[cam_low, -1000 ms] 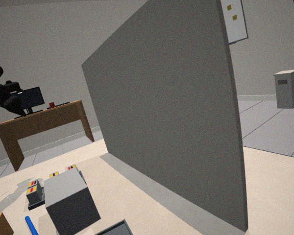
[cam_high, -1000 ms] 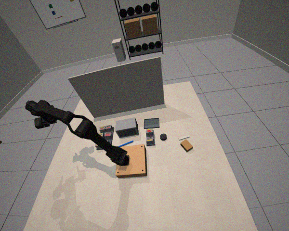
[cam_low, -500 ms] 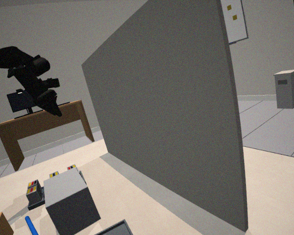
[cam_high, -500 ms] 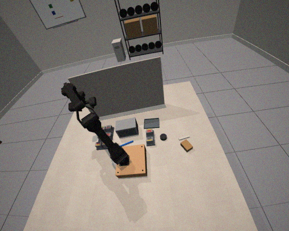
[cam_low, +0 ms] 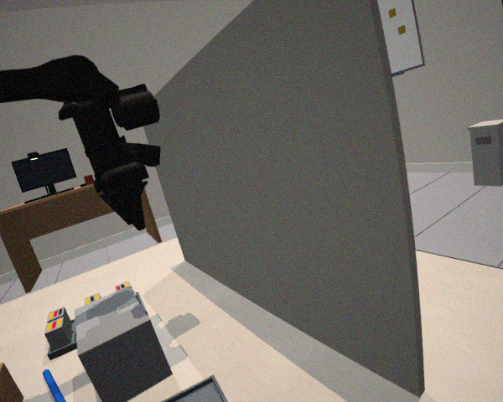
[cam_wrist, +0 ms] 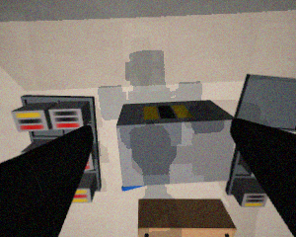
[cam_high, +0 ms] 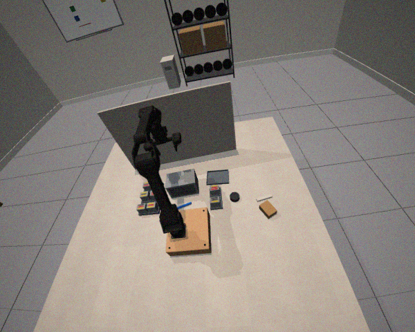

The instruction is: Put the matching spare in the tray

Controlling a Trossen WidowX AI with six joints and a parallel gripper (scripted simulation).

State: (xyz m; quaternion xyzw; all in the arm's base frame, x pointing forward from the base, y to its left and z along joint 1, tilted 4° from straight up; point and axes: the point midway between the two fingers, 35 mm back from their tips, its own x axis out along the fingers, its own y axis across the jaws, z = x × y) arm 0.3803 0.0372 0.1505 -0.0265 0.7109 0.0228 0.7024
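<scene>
The grey spare block is 180 mm to the left of my gripper tip, 170 mm below it and 130 mm behind it. Also, from my gripper tip: blue pen 210 mm behind, 200 mm below, 10 mm to the right; tall grey panel 160 mm ahead, 20 mm to the right, 20 mm above; grey mounted unit 160 mm below, 90 mm behind, 30 mm to the right.
</scene>
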